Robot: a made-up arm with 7 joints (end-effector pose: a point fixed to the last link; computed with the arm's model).
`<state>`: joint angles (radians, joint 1 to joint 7).
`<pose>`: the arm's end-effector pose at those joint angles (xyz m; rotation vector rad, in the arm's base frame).
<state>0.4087 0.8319 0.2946 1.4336 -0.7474 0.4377 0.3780</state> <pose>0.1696 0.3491 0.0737 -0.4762 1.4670 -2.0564</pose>
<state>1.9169 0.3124 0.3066 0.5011 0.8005 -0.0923 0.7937</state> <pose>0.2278 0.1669 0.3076 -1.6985 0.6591 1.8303</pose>
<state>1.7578 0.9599 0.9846 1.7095 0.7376 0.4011 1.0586</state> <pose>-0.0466 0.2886 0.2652 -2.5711 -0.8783 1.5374</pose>
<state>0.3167 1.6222 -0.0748 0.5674 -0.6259 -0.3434 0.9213</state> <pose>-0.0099 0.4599 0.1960 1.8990 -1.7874 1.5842</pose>
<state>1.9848 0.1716 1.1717 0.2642 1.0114 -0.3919 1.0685</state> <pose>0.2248 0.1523 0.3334 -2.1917 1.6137 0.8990</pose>
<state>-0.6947 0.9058 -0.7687 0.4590 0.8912 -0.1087 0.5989</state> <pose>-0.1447 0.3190 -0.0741 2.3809 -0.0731 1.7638</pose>
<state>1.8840 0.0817 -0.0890 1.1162 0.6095 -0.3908 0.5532</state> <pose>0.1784 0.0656 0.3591 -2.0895 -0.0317 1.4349</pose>
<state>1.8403 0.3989 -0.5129 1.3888 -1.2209 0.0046 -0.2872</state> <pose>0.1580 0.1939 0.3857 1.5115 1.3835 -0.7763</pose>
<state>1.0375 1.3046 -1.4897 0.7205 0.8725 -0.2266 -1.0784</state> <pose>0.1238 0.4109 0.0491 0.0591 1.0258 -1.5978</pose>
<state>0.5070 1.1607 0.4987 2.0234 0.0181 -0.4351 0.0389</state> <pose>0.1607 0.2540 0.2615 1.8339 1.6847 -1.6080</pose>
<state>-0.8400 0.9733 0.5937 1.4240 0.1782 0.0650 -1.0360</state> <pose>0.0710 0.3724 -0.0598 -0.1096 1.2453 -1.5931</pose>
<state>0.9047 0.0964 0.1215 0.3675 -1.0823 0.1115 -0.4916</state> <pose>0.2567 0.1974 -0.0918 -0.2362 1.4372 -2.2711</pose>
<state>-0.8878 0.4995 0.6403 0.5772 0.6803 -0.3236 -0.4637</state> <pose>-0.1648 0.2846 -0.1555 -0.9185 0.4235 -1.3123</pose>
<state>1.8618 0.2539 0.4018 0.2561 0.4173 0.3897 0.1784</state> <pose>0.2750 0.1384 0.2436 -0.4921 1.1208 2.6773</pose>
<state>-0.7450 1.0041 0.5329 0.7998 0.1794 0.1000 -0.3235</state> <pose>-0.0383 0.4013 -0.0734 -1.0938 1.1530 -1.6565</pose>
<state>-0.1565 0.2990 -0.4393 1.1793 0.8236 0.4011 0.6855</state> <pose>0.0644 0.0874 -0.1276 1.0880 0.9208 1.8959</pose>
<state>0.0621 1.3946 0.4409 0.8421 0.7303 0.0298 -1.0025</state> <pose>0.1337 0.4323 0.1081 0.2566 0.3627 -1.2482</pose>
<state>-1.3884 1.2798 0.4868 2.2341 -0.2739 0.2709 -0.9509</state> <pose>0.1086 0.2370 -0.0658 0.3777 1.9593 -2.3695</pose>
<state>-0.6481 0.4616 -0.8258 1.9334 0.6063 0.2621 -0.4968</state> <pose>-0.0265 0.0230 -0.0915 1.3651 0.2812 2.3892</pose>
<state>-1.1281 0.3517 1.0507 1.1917 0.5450 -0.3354 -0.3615</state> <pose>-0.1282 0.3156 -0.1074 -0.5004 0.5857 -1.5868</pose>
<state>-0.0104 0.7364 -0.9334 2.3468 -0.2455 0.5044 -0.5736</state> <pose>0.1216 0.0684 -0.0249 -0.3200 -0.9528 2.6389</pose>
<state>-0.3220 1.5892 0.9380 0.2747 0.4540 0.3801 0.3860</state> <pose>0.0409 0.4308 0.0872 -0.6116 0.2088 -1.9842</pose>
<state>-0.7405 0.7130 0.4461 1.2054 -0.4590 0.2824 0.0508</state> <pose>-0.0377 0.3500 -0.1056 -1.6075 1.5474 -1.9078</pose>
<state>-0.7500 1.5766 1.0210 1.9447 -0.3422 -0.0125 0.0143</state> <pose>0.2163 0.2764 0.1597 -0.7069 -2.5390 1.6797</pose>
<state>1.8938 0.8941 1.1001 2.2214 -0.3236 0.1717 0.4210</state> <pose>-0.1186 0.3006 0.2205 1.5289 0.2459 -0.4792</pose>
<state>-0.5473 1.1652 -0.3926 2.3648 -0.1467 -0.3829 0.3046</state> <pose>0.1027 0.1419 -0.0527 -0.3068 -0.7082 1.5778</pose>
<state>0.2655 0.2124 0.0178 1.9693 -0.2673 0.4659 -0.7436</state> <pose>0.2396 0.1538 0.0377 0.4275 0.4034 -2.1477</pose>
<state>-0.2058 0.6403 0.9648 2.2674 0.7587 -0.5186 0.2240</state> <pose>0.1551 0.2110 0.1274 1.9264 0.6919 -2.3649</pose>
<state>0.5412 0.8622 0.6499 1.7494 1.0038 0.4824 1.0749</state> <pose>0.1364 0.2412 0.1738 -0.8435 -0.2295 2.1394</pose>
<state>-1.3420 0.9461 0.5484 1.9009 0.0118 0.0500 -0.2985</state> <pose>0.0197 0.2909 -0.0940 0.7858 -1.5906 2.5221</pose>
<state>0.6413 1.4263 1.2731 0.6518 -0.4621 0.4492 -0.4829</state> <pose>0.0100 0.4649 0.1343 0.0027 0.0770 -0.9065</pose>
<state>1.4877 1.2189 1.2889 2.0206 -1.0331 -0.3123 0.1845</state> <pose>-0.1787 0.3216 0.1875 0.5833 0.7189 -0.0708</pose>
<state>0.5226 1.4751 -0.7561 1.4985 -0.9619 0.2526 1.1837</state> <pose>0.1380 0.3485 0.1562 1.6894 -2.0884 0.7725</pose>
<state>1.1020 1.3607 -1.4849 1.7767 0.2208 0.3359 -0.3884</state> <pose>0.1547 0.2540 0.0520 0.0950 -1.9133 2.4306</pose>
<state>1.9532 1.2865 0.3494 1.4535 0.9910 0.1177 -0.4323</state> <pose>-0.0842 0.2977 0.3334 2.2160 -0.5934 -1.1691</pose>
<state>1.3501 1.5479 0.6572 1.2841 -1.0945 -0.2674 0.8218</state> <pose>-0.1345 0.4000 0.2528 -0.2120 1.4060 -1.1969</pose>
